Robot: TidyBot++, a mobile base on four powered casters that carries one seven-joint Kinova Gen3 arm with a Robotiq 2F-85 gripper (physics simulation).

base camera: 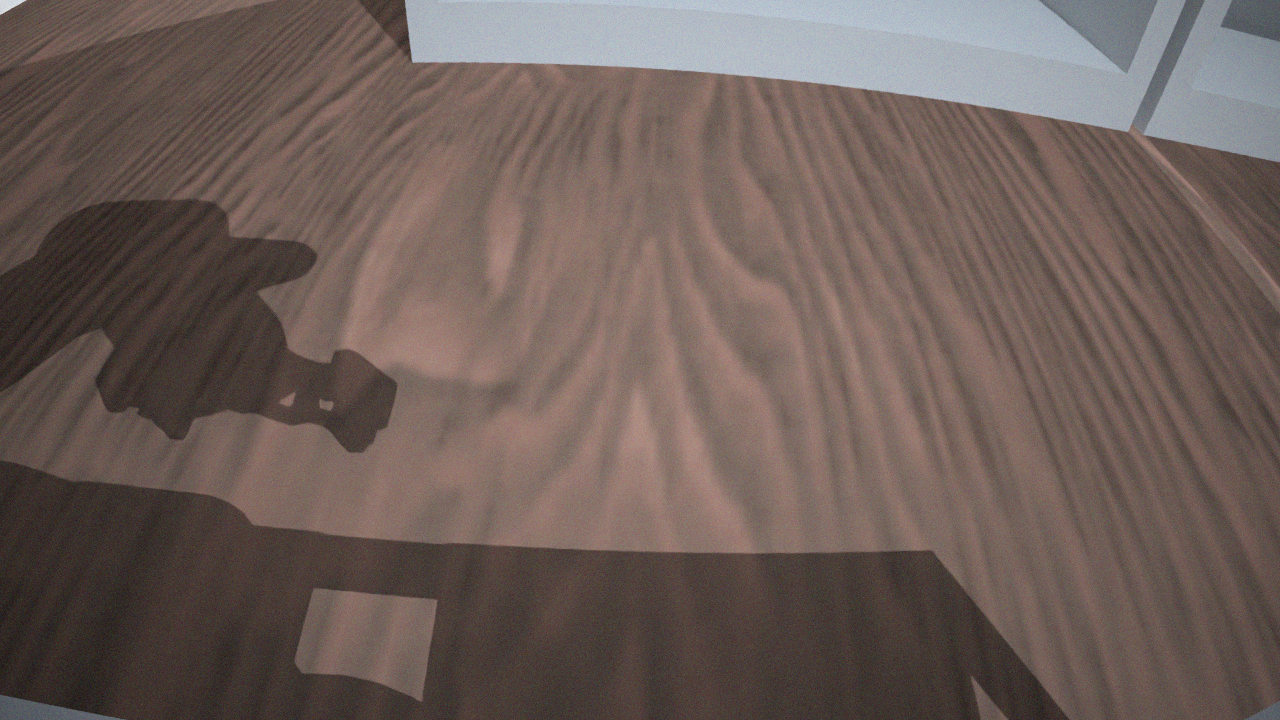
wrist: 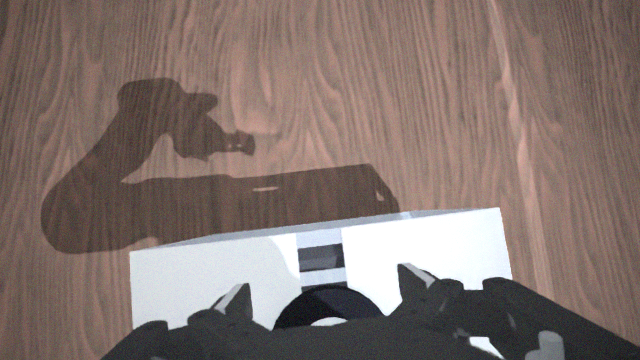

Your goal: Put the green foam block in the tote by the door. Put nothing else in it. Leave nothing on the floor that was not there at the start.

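Places are measured from the arm's base along level axes (x down, y left, z ahead), in metres.
Pixels of known places: gripper, between the fingertips: [wrist: 325, 290].
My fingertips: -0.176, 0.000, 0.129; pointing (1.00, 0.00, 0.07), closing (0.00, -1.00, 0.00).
Observation:
Behind a point stands the place of what it marks, as x, y, z.
My gripper [wrist: 325, 290] @(-0.176, 0.000, 0.129) is open, its two dark fingers spread wide at the bottom of the wrist view, with no object between them. It hangs over the white top of my own base. The green foam block does not show in either view. The tote and the door do not show either.
The bottom of a pale grey shelf unit [base camera: 760, 62] @(0.378, -0.141, 0.910) stands on the wooden floor [base camera: 716, 358] @(0.397, -0.056, 0.444) [wrist: 400, 100] @(0.397, -0.290, 0.476) at the top of the base camera view. A second unit [base camera: 1208, 120] @(0.358, -0.757, 0.886) adjoins it at the right. Shadows of the arm and base lie on the floor.

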